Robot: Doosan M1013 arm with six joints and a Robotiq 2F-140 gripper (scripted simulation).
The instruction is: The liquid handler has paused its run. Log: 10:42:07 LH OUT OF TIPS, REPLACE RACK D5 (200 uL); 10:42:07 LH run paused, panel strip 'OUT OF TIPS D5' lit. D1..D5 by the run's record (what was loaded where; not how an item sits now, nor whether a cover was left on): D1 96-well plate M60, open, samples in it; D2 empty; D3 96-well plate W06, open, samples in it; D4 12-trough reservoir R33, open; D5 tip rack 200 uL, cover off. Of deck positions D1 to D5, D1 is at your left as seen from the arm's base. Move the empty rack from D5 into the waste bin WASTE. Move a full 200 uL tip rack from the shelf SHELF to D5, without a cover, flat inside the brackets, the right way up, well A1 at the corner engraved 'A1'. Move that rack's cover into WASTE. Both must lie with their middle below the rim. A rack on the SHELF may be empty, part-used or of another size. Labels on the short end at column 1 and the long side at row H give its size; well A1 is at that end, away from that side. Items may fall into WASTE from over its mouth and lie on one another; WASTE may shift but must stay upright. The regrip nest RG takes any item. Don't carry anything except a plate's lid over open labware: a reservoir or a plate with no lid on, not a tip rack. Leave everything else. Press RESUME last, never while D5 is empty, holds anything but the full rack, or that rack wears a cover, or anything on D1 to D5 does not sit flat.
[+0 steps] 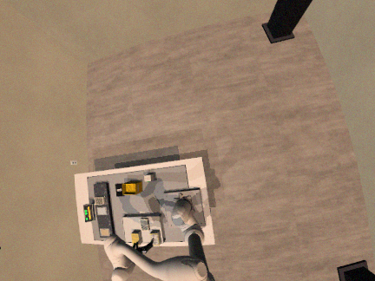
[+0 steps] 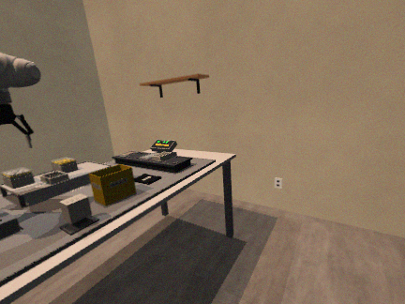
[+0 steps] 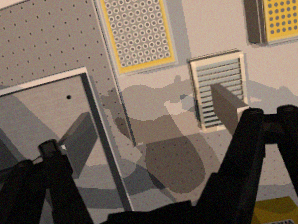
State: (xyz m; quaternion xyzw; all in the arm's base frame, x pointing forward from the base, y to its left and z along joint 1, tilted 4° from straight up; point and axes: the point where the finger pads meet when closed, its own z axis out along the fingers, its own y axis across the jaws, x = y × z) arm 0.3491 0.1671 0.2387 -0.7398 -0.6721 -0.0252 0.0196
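Right now the clear rack cover is 14 cm below my hand, 8 cm to the left of it and 1 cm ahead of it. The rest, counted from my hand: shelf 21 cm below, 16 cm ahead; yellow waste bin 46 cm to the right, 22 cm below, 16 cm ahead; shelf label 27 cm below, 16 cm to the right, 15 cm ahead.
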